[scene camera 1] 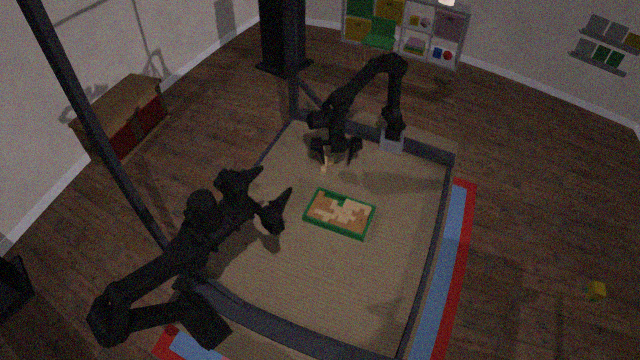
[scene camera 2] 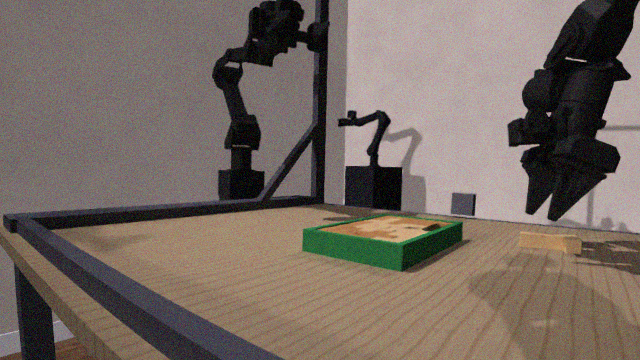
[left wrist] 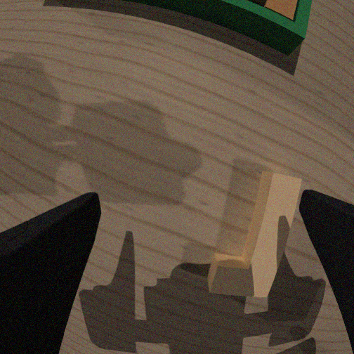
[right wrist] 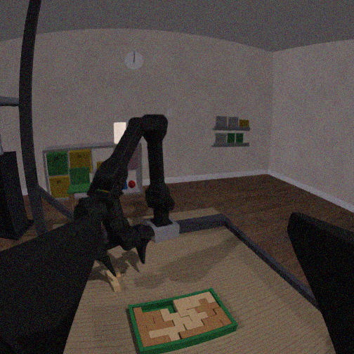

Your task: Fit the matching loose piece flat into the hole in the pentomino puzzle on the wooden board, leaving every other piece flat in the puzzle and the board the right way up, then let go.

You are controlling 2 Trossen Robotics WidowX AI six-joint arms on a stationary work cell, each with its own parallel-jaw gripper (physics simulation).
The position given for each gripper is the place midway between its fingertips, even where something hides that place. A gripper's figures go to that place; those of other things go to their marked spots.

Labels:
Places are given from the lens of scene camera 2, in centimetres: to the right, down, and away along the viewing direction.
left gripper [scene camera 2: 539, 217]: 30, 5, 45
right gripper [scene camera 2: 310, 17]: -2, -33, 70
light-wood puzzle piece [scene camera 2: 571, 244]: 35, 9, 45

